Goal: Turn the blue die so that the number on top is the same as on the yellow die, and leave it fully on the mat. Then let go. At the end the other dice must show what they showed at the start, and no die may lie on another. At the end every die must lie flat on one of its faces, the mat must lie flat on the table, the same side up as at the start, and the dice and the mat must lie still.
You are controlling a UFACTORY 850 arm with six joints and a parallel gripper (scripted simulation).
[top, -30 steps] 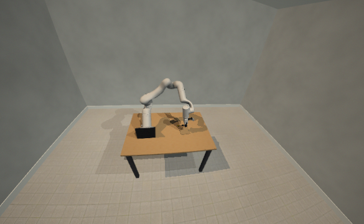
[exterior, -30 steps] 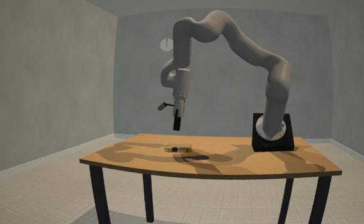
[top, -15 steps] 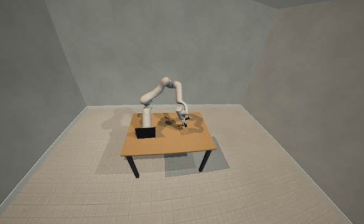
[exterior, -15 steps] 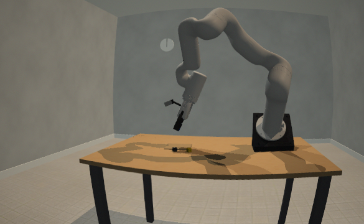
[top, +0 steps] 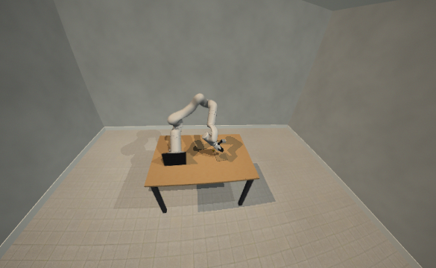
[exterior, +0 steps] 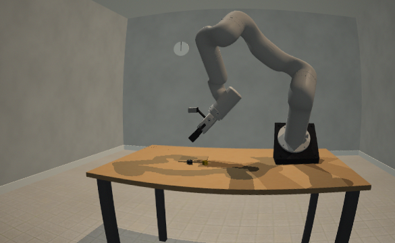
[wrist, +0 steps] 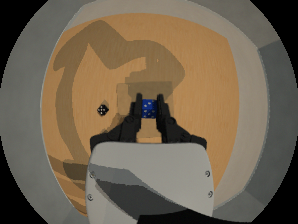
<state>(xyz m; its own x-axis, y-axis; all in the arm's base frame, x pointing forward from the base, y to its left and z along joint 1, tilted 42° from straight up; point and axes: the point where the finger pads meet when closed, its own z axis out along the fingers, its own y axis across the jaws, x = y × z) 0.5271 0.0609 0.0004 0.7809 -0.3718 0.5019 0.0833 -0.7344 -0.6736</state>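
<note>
Now: hand 1 cm above the blue die. Round my hand: yellow die (9 cm behind, 10 cm to the left, 11 cm below); then black die (1 cm behind, 11 cm to the left, 11 cm below); then tan mat (12 cm below).
</note>
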